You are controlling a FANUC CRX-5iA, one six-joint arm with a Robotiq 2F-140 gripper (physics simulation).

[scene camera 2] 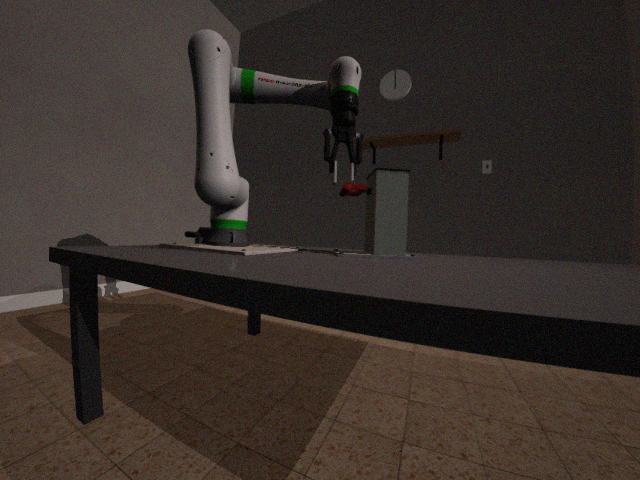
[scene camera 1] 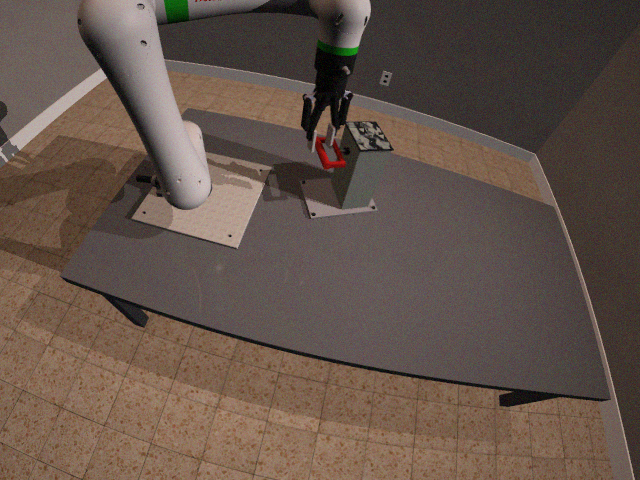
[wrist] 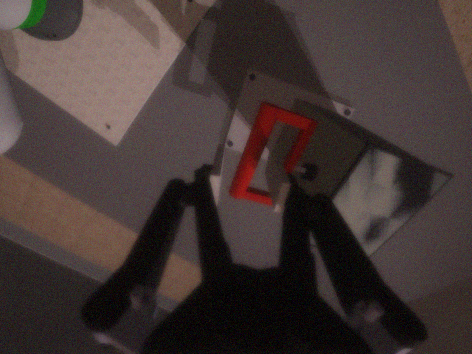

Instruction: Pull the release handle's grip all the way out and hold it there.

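Note:
The red rectangular release handle (scene camera 1: 334, 164) (scene camera 2: 353, 190) (wrist: 251, 151) sticks out from the side of a pale green-grey post (scene camera 1: 356, 180) (scene camera 2: 390, 211) (wrist: 382, 190). A short dark stem (scene camera 1: 346, 150) (wrist: 307, 171) shows between them. My gripper (scene camera 1: 321, 145) (scene camera 2: 343, 180) (wrist: 245, 159) points down, partly open, with nothing held. In scene camera 2 its fingertips are a little above the handle's height, one left of the handle and one over it. In the wrist view they straddle the line of the outer grip bar near its lower end. Whether a fingertip touches the handle is hard to tell.
The post stands on a pale base plate (scene camera 1: 323, 198) on the grey table (scene camera 1: 413, 289) (scene camera 2: 465, 281). Its top (scene camera 1: 369, 135) is patterned and reaches above the handle, close beside my right finger. The arm's own mounting plate (scene camera 1: 222, 222) (wrist: 100, 75) lies to the left.

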